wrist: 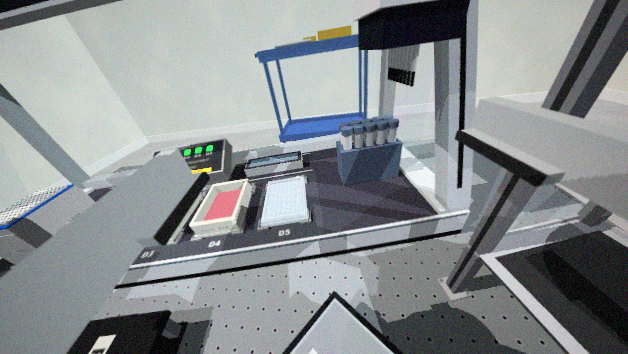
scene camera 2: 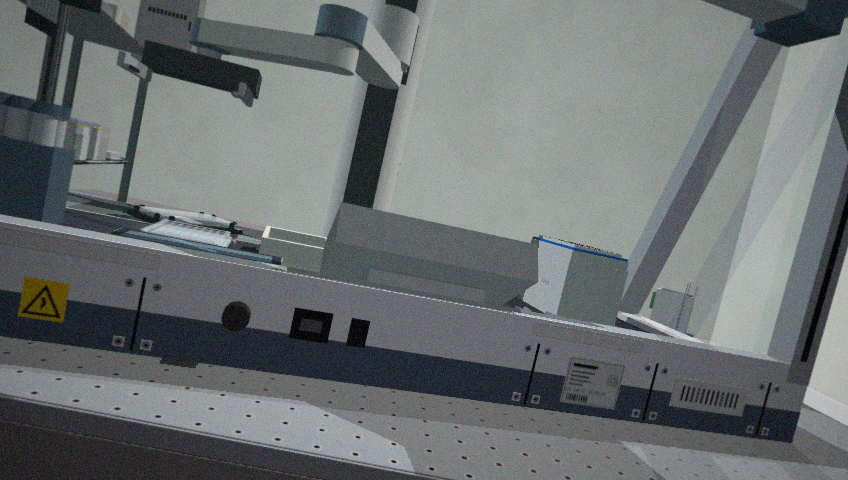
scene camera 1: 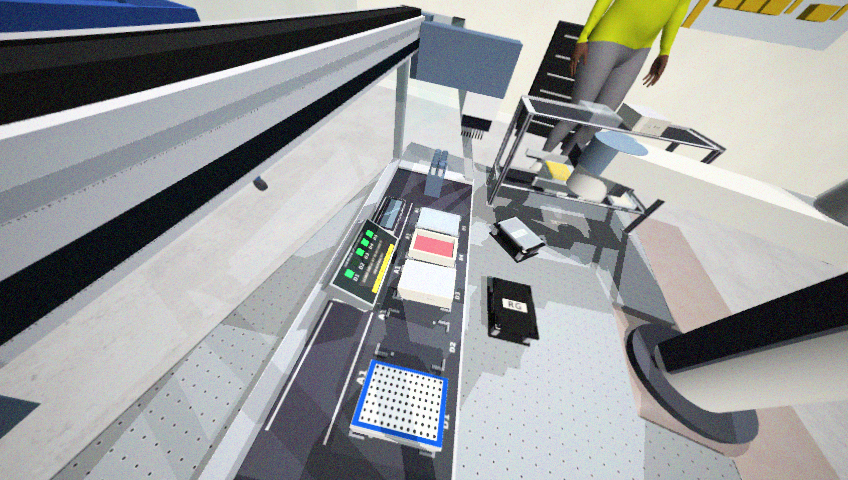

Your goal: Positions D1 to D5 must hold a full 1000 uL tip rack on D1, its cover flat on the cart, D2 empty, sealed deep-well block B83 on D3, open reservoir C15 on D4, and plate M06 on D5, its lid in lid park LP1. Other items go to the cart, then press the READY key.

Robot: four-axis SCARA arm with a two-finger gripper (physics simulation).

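Pixels of known places: gripper, fingertip midpoint: (wrist: 329,140) (scene camera 2: 182,74) (scene camera 1: 529,164); arm's base at its link origin: (scene camera 1: 681,376).
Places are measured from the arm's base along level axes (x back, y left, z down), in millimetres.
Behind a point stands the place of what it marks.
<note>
My gripper (scene camera 2: 189,80) @[y -262, x -528, z -280 mm] (wrist: 329,140) @[y -262, x -528, z -280 mm] is open and empty, high beyond the deck's D5 end; arm parts hide it in scene camera 1. A white tip rack with blue rim (scene camera 1: 401,401) (scene camera 2: 580,276) stands on D1, its holes filled across. D2 (scene camera 1: 410,339) @[y 225, x -652, z -69 mm] is bare. A plain white block (scene camera 1: 427,282) @[y 109, x -665, z -114 mm] is on D3. The open reservoir (scene camera 1: 433,246) @[y -32, x -693, z -81 mm] (wrist: 222,206) @[y -17, x -692, z -81 mm] with red liquid is on D4. A pale, gridded plate (scene camera 1: 438,221) @[y -138, x -714, z -81 mm] (wrist: 285,200) @[y -152, x -703, z -80 mm] is on D5; its code is unreadable. The console (scene camera 1: 364,261) @[y 138, x -809, z -141 mm] (wrist: 207,157) @[y 65, x -815, z -135 mm] shows green lamps and a yellow bar.
A blue cart (wrist: 322,46) carries yellow items. The black RG stand (scene camera 1: 512,324) @[y 92, x -446, z -63 mm] (wrist: 135,330) @[y 8, x -484, z -63 mm] and another black stand with a flat silver piece (scene camera 1: 521,234) @[y -230, x -452, z -70 mm] (wrist: 335,330) @[y -250, x -500, z -71 mm] are beside the deck. A tube rack (scene camera 1: 435,181) @[y -264, x -777, z -133 mm] (wrist: 367,165) @[y -319, x -762, z -111 mm] stands past D5. A person (scene camera 1: 630,29) stands behind a metal shelf.
</note>
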